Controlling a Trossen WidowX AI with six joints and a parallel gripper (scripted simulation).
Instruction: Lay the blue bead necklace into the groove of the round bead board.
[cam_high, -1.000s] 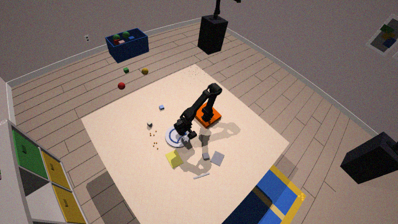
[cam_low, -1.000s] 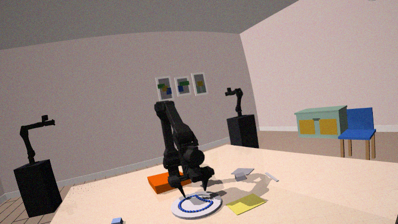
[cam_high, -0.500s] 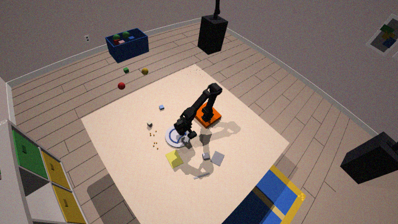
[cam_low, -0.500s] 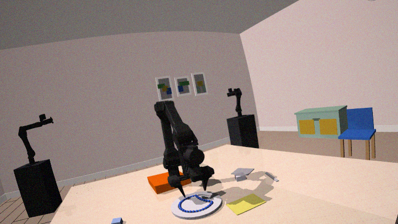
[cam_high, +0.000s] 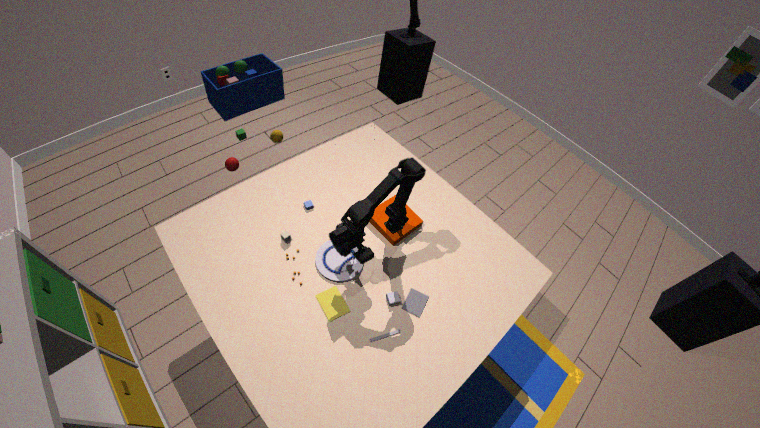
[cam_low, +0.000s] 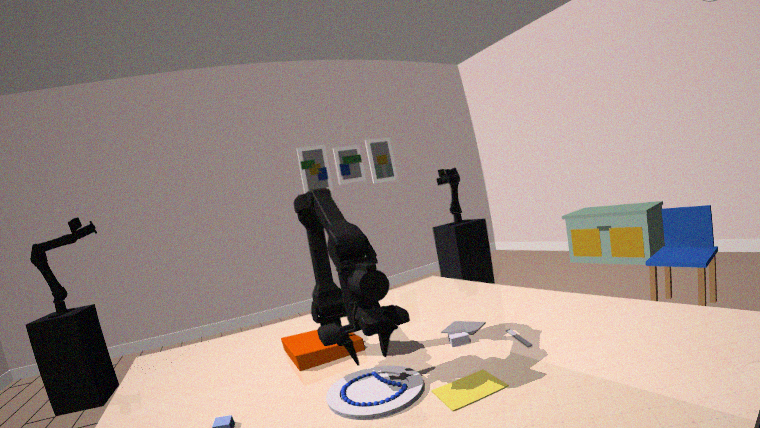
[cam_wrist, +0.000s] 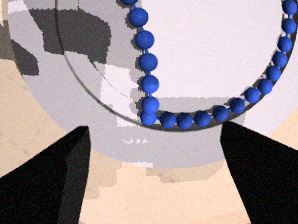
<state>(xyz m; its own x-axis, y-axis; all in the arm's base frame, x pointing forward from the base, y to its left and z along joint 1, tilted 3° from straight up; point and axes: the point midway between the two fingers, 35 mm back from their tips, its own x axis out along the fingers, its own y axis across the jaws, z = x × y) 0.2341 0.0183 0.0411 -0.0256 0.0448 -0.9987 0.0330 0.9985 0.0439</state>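
The round bead board lies 50 mm ahead of my gripper tip, 20 mm to the right of it and 40 mm below it. From my gripper tip the other things lie so: yellow sheet 180 mm ahead, 120 mm to the left, 50 mm below; small grey block 30 mm behind, 240 mm to the left, 40 mm below; pale cube 180 mm ahead, 230 mm to the right, 30 mm below.
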